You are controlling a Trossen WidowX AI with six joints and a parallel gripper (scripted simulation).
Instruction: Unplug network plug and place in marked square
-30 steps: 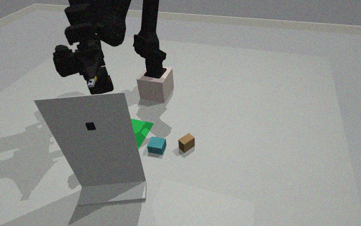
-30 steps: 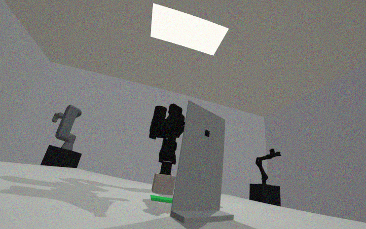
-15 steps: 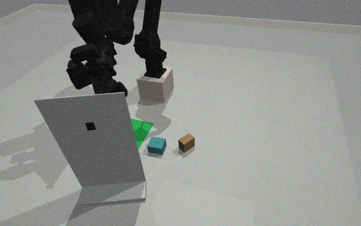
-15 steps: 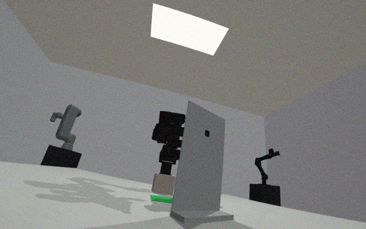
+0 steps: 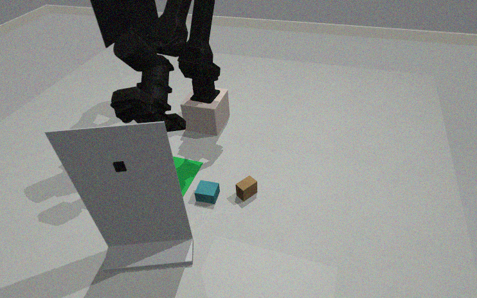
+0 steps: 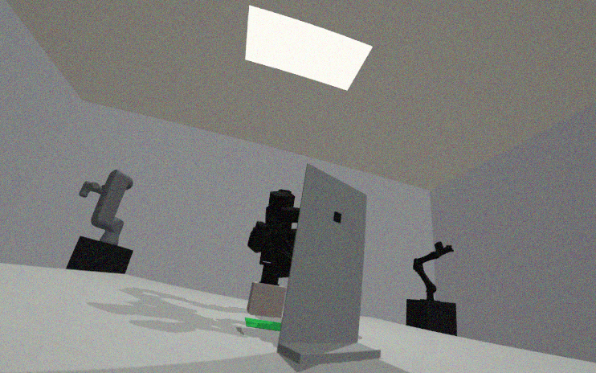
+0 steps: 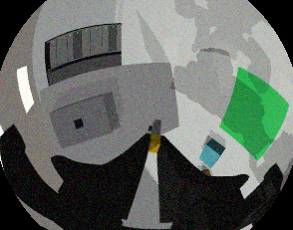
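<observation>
Now: gripper tip 8 cm past the green marked square, 3 cm to the left of it and 15 cm above it. Round my gripper tip: network plug 1 cm ahead; then teal block 4 cm behind, 9 cm to the left, 13 cm below; then grey upright panel 12 cm ahead, 5 cm to the left, 1 cm below.
</observation>
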